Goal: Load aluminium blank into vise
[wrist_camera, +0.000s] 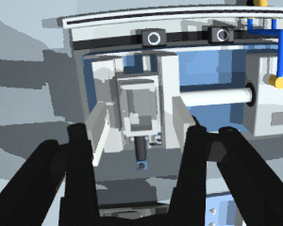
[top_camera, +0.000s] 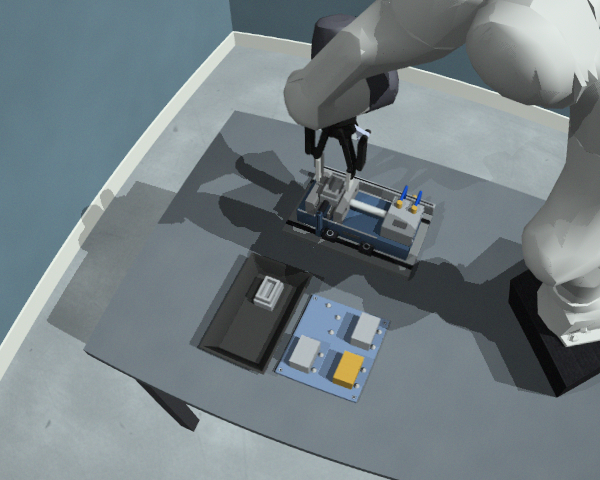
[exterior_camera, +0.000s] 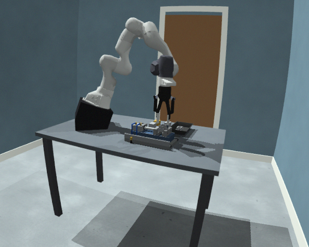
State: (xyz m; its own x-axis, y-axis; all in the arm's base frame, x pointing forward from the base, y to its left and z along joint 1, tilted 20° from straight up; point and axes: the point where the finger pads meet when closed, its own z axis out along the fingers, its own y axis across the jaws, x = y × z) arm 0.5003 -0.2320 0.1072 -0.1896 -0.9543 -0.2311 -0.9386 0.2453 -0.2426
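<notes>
The moving jaw is 3 cm behind my hand, 1 cm to the left of it and 7 cm below it. Round my hand: vise 6 cm behind, 2 cm to the left, 11 cm below; fixed jaw 3 cm ahead, 7 cm below; vise hose block 16 cm behind, 4 cm to the left, 7 cm below.
</notes>
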